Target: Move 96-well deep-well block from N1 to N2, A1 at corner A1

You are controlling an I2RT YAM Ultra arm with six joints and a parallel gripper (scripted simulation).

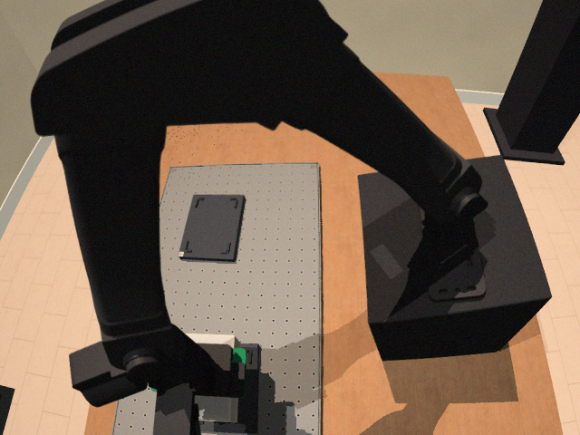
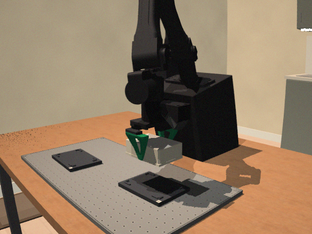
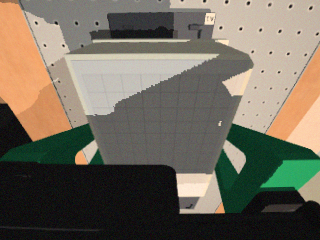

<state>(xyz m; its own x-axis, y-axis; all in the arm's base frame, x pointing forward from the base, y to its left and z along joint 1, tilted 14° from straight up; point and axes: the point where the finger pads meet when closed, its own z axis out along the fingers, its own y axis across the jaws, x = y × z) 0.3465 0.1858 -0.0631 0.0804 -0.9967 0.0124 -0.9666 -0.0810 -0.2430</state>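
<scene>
Now: the nest N2 8 cm ahead of my hand, 33 cm to the right of it and 10 cm below it. Also, from my hand: nest N1: 10 cm below; 96-well deep-well block: 1 cm above.
</scene>
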